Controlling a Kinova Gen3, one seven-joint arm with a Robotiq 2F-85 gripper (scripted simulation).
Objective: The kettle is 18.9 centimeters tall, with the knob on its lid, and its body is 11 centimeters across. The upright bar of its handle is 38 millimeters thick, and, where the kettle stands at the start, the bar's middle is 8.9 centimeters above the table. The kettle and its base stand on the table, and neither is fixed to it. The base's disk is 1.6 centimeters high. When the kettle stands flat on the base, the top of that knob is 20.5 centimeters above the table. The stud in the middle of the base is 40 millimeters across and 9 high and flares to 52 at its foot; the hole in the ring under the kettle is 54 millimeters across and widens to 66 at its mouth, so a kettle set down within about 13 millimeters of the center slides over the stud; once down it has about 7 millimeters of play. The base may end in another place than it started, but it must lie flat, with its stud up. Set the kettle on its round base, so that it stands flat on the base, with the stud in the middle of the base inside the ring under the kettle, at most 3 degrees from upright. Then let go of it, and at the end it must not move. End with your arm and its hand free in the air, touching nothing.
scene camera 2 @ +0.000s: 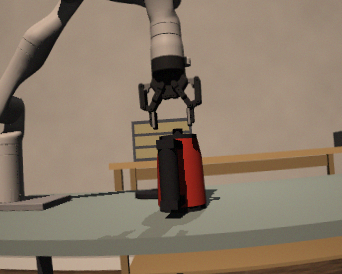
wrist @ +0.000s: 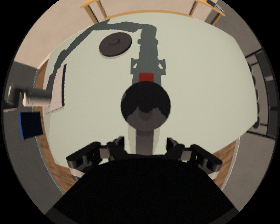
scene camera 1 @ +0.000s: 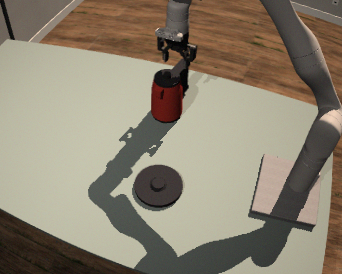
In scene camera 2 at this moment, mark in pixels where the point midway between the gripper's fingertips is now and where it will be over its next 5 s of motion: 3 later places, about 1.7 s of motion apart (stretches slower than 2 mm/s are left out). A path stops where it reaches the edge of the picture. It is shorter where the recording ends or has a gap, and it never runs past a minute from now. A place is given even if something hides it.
My gripper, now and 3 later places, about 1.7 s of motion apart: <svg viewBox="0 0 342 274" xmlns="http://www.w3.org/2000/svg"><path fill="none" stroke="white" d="M172 127L173 153L172 144L171 136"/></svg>
